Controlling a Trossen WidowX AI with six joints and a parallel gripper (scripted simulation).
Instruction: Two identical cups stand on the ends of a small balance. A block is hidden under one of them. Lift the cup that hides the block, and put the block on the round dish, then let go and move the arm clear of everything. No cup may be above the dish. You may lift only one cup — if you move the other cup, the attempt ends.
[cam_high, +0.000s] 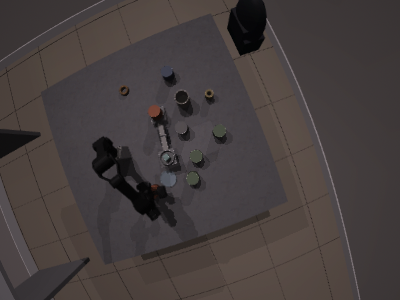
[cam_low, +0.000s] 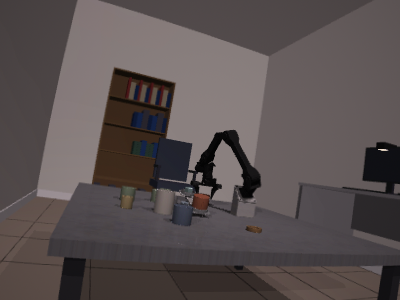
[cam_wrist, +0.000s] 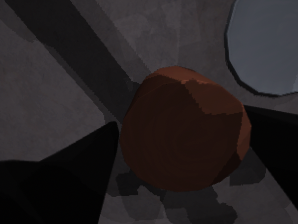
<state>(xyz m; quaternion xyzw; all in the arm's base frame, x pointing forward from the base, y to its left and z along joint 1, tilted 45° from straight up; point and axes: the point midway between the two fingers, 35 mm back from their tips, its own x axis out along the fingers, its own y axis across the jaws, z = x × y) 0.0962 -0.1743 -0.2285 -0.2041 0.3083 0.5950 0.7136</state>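
Right now my gripper tip is 2 cm to the left of the orange cup. Also, from my gripper tip: balance (20 cm ahead, 26 cm to the left); then grey-blue round dish (11 cm ahead, 2 cm to the left, 3 cm below); then teal block (17 cm ahead, 14 cm to the left, 5 cm above).
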